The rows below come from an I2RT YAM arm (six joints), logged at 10 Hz.
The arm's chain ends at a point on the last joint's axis. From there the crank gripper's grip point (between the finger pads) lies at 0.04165 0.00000 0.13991 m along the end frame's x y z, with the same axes.
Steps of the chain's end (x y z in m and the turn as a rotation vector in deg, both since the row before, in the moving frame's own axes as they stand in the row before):
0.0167 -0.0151 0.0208 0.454 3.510 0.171
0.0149 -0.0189 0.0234 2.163 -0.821 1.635
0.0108 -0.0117 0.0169 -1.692 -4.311 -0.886
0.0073 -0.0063 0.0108 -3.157 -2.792 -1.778
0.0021 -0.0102 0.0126 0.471 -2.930 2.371
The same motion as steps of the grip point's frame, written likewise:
0.0252 -0.0161 0.0180 0.454 3.510 0.171
0.0130 -0.0230 0.0239 2.163 -0.821 1.635
0.0002 -0.0081 0.0196 -1.692 -4.311 -0.886
0.0005 0.0003 0.0125 -3.157 -2.792 -1.778
-0.0051 -0.0098 0.0145 0.471 -2.930 2.371

